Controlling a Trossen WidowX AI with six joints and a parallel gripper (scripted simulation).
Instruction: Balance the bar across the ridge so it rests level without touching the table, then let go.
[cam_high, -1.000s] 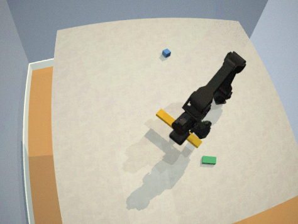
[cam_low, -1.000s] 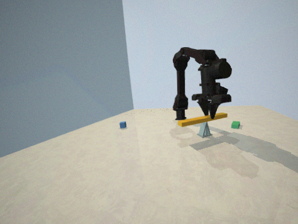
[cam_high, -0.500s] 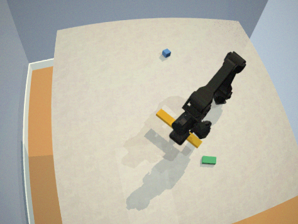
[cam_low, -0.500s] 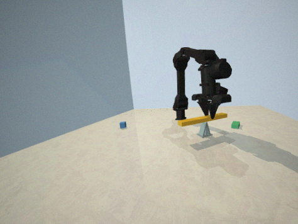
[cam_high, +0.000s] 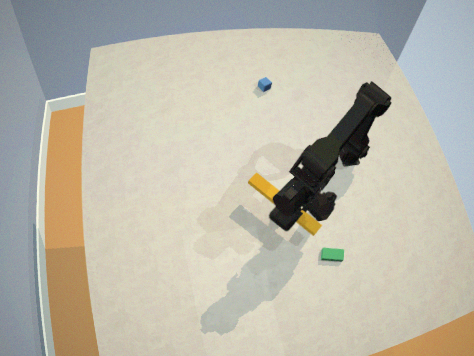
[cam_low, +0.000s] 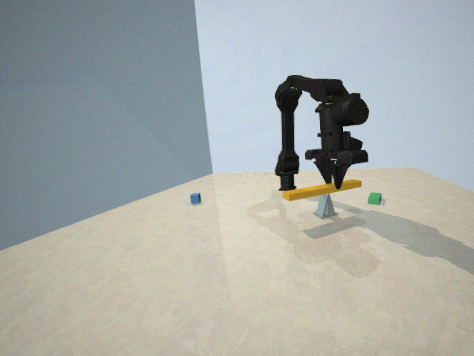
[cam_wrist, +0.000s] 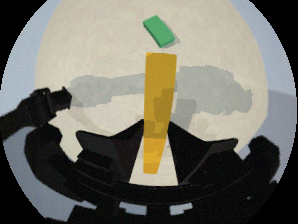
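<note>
Right now the yellow bar is 20 mm to the right of my gripper tip and 20 mm ahead of it. The rest, counted from my gripper tip: blue cube 490 mm to the right, 50 mm below, 50 mm behind; green block 130 mm to the left, 100 mm behind, 60 mm below.
</note>
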